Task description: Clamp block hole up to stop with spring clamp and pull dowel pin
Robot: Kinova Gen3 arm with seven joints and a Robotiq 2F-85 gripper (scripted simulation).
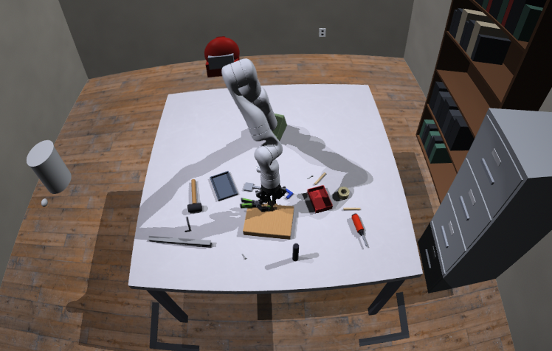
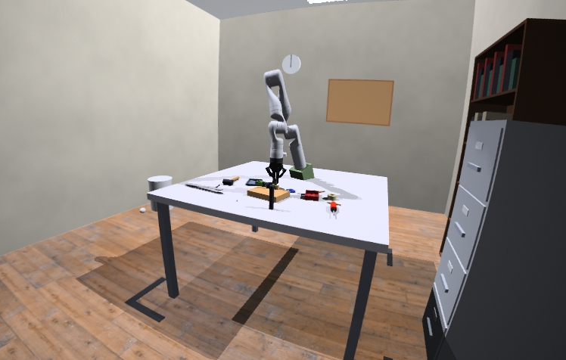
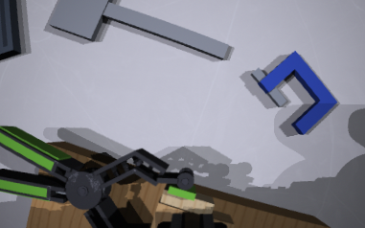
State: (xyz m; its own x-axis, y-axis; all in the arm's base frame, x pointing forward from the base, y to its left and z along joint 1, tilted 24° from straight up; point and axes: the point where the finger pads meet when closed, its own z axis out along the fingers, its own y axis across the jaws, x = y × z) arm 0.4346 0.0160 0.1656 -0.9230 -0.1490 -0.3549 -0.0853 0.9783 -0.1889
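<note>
The round dowel pin lies 2 cm below my hand. From my hand the other things lie so: grey t-shaped tool: 13 cm behind, 7 cm to the right, 7 cm below; wooden bench board: 5 cm below, 5 cm ahead, 2 cm to the right; wooden block: 4 cm below.
</note>
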